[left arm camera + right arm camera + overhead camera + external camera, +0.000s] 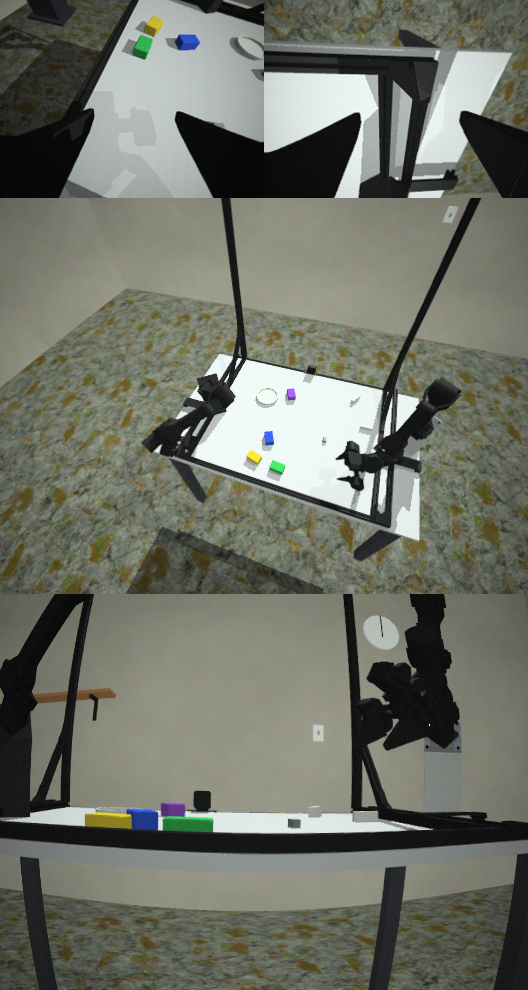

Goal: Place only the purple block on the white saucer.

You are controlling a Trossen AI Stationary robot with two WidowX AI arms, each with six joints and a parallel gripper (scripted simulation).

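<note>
The purple block is 490 mm behind my right hand, 420 mm to the left of it and 120 mm below it. Also, from my right hand: green block: 440 mm to the left, 120 mm below, 40 mm behind; blue block: 370 mm to the left, 180 mm behind, 120 mm below; yellow block: 330 mm to the left, 120 mm below, 70 mm behind.
</note>
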